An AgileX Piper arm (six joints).
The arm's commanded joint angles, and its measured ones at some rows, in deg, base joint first. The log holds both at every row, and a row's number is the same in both.
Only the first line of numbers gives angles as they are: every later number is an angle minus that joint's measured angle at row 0.
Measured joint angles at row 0:
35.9 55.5 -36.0 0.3 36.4 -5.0
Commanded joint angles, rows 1 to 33:
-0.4 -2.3 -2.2 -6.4 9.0 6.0
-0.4 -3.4 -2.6 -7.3 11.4 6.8
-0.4 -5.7 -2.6 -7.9 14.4 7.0
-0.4 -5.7 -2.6 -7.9 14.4 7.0
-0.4 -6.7 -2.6 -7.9 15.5 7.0
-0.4 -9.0 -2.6 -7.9 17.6 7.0
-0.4 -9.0 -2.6 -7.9 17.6 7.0
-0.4 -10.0 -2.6 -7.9 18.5 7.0
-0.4 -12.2 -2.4 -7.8 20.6 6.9
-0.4 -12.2 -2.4 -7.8 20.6 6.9
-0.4 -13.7 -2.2 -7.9 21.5 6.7
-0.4 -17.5 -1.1 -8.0 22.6 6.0
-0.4 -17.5 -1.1 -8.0 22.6 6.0
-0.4 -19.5 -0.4 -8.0 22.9 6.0
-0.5 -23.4 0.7 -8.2 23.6 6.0
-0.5 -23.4 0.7 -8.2 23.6 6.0
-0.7 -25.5 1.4 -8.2 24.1 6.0
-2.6 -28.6 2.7 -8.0 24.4 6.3
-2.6 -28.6 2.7 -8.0 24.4 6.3
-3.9 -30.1 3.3 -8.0 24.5 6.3
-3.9 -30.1 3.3 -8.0 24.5 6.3
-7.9 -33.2 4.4 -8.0 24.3 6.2
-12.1 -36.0 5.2 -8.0 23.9 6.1
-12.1 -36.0 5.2 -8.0 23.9 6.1
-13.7 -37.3 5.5 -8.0 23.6 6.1
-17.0 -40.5 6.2 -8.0 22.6 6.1
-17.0 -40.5 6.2 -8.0 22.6 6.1
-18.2 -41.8 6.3 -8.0 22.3 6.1
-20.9 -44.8 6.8 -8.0 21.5 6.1
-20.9 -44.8 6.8 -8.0 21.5 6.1
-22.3 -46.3 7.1 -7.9 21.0 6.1
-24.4 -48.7 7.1 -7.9 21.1 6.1
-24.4 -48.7 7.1 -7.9 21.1 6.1
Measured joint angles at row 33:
-21.5 -45.8 6.8 -7.8 22.0 6.3
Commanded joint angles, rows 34 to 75:
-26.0 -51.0 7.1 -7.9 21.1 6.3
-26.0 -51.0 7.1 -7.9 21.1 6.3
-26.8 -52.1 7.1 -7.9 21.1 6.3
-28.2 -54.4 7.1 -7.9 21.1 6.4
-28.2 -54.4 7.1 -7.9 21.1 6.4
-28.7 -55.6 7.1 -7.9 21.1 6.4
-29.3 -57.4 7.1 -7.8 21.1 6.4
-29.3 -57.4 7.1 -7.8 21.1 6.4
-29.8 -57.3 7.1 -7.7 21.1 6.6
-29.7 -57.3 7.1 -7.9 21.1 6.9
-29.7 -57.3 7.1 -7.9 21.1 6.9
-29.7 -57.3 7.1 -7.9 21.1 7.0
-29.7 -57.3 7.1 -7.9 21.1 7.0
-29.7 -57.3 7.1 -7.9 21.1 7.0
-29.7 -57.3 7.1 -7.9 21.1 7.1
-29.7 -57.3 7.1 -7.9 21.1 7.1
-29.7 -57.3 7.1 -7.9 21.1 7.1
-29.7 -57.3 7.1 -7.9 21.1 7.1
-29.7 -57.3 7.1 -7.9 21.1 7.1
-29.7 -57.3 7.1 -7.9 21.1 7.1
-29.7 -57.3 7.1 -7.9 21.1 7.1
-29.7 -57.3 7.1 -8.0 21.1 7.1
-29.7 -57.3 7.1 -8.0 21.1 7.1
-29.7 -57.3 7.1 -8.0 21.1 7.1
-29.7 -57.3 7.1 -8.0 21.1 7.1
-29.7 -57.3 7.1 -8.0 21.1 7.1
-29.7 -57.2 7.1 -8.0 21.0 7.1
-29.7 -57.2 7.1 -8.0 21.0 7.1
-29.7 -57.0 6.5 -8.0 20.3 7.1
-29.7 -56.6 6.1 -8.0 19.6 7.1
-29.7 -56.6 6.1 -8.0 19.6 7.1
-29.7 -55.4 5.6 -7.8 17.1 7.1
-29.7 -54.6 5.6 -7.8 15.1 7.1
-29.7 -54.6 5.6 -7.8 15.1 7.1
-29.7 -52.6 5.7 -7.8 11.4 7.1
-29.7 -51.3 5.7 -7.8 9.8 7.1
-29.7 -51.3 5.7 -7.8 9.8 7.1
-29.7 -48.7 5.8 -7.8 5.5 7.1
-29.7 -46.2 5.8 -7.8 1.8 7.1
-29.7 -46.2 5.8 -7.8 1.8 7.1
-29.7 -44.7 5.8 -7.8 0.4 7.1
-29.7 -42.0 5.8 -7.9 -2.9 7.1
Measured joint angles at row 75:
-29.3 -45.2 6.0 -7.7 2.4 6.7
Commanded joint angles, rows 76 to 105:
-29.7 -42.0 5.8 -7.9 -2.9 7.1
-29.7 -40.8 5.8 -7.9 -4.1 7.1
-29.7 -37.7 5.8 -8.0 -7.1 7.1
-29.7 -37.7 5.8 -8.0 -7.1 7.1
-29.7 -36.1 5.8 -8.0 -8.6 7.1
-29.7 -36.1 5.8 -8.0 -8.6 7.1
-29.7 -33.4 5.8 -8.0 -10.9 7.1
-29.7 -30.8 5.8 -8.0 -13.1 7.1
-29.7 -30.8 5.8 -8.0 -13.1 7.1
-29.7 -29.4 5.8 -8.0 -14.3 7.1
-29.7 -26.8 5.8 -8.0 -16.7 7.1
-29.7 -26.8 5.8 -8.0 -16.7 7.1
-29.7 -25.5 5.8 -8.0 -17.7 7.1
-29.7 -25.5 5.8 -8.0 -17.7 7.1
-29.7 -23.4 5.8 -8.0 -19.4 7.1
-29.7 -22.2 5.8 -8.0 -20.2 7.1
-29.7 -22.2 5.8 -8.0 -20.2 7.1
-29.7 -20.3 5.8 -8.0 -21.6 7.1
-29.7 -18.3 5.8 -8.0 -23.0 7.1
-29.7 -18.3 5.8 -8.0 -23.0 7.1
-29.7 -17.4 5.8 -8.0 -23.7 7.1
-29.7 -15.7 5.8 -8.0 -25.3 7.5
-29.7 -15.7 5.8 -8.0 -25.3 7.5
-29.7 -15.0 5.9 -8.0 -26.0 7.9
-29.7 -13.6 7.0 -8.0 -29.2 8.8
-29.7 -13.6 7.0 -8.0 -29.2 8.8
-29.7 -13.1 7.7 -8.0 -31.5 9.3
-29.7 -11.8 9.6 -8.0 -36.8 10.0
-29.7 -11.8 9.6 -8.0 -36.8 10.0
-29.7 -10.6 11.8 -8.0 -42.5 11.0
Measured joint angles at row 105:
-29.3 -11.9 9.5 -7.7 -34.7 9.4
